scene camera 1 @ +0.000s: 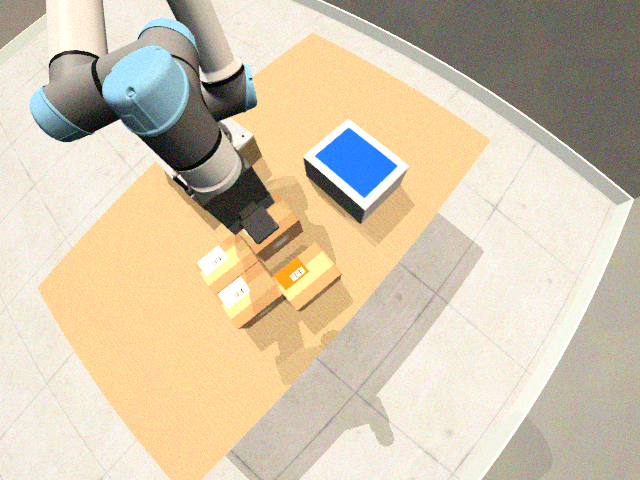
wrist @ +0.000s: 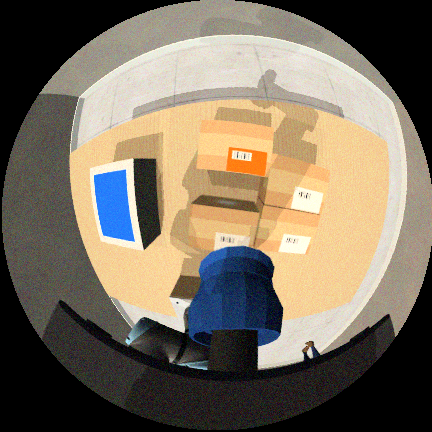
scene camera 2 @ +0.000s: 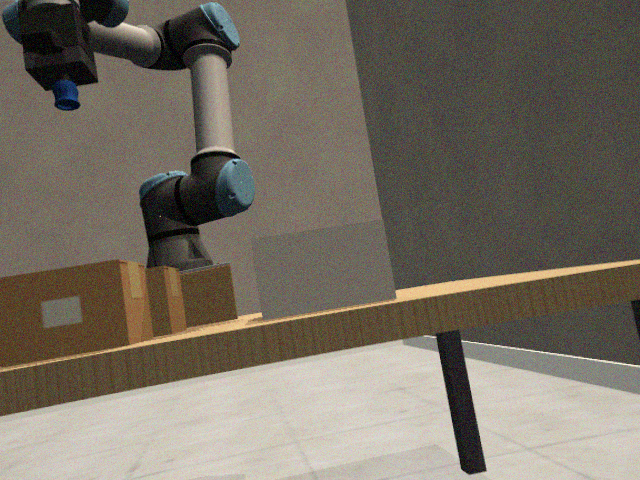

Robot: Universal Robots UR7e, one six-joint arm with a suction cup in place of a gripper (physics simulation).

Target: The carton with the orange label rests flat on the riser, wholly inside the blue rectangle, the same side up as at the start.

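Frame: origin at the arm's base, x left, y up, z ahead, level; centimetres.
Seen in the pictures: hand, tool point: (wrist: 236, 275) (scene camera 2: 67, 104); arm's base, link origin: (scene camera 2: 181, 275).
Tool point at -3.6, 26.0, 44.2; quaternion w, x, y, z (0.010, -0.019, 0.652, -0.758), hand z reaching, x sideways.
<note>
Pixels of each thing's middle, then the offset from my tool point to it, as dx, dy, dz.
- carton with the orange label, body centre: (scene camera 2: 79, 310) (wrist: 235, 148) (scene camera 1: 308, 278) +1.4, -32.2, +9.0
- riser, body centre: (scene camera 2: 316, 273) (scene camera 1: 354, 170) (wrist: 122, 201) +34.0, -31.7, -8.0
- blue rectangle, body centre: (wrist: 110, 206) (scene camera 1: 356, 160) +34.0, -25.7, -8.0
The carton with the orange label (scene camera 1: 320, 263) (wrist: 212, 145) lies flat on the table, label up, apart from the riser, with one end close to a white-labelled carton. The riser (scene camera 1: 333, 191) (wrist: 146, 205) (scene camera 2: 323, 271) is a box with dark and grey sides and a white top. The blue rectangle (scene camera 1: 356, 162) (wrist: 114, 205) on it is bare. My gripper, a blue suction cup (scene camera 2: 67, 105) (wrist: 236, 255), hangs high above the cartons and holds nothing. In scene camera 1 the cup is hidden under the arm's dark head.
Three white-labelled cartons (scene camera 1: 237, 258) (scene camera 1: 261, 286) (scene camera 1: 284, 217) (wrist: 272, 225) (wrist: 295, 175) (wrist: 215, 222) stand beside and behind the orange-labelled one. Cartons (scene camera 2: 98, 310) also show at the left in scene camera 2, at the wooden table (scene camera 2: 336, 322). The arm's base is behind them.
</note>
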